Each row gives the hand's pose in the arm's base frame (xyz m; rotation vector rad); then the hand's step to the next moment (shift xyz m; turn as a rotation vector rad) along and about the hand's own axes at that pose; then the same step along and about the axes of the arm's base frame.
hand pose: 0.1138 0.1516 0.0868 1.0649 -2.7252 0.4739
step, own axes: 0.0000 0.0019 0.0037 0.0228 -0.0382 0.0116
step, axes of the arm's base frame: -0.0015 0.0000 -0.0039 0.0090 -0.0449 0.0042
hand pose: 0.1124 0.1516 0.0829 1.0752 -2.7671 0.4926
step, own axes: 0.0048 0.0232 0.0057 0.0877 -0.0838 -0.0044
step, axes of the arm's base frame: -0.0192 0.0111 -0.0101 -0.0080 -0.1120 0.0461
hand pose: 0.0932 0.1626 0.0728 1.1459 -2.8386 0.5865
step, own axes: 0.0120 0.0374 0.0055 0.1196 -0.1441 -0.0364
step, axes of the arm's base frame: -0.0333 0.0147 -0.0157 0.0057 -0.1617 0.1011
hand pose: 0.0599 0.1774 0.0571 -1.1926 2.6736 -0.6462
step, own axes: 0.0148 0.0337 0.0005 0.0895 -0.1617 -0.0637
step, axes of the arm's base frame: -0.0326 0.0089 -0.0146 0.0298 -0.1410 0.1321
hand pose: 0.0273 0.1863 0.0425 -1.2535 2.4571 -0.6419
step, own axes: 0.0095 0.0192 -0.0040 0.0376 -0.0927 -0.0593
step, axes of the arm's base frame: -0.0203 0.0031 -0.0072 0.0144 -0.0640 0.0961
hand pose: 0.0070 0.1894 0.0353 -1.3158 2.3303 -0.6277
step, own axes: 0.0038 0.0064 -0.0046 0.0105 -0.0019 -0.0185
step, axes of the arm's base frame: -0.0087 0.0005 -0.0002 -0.0136 -0.0065 0.0151
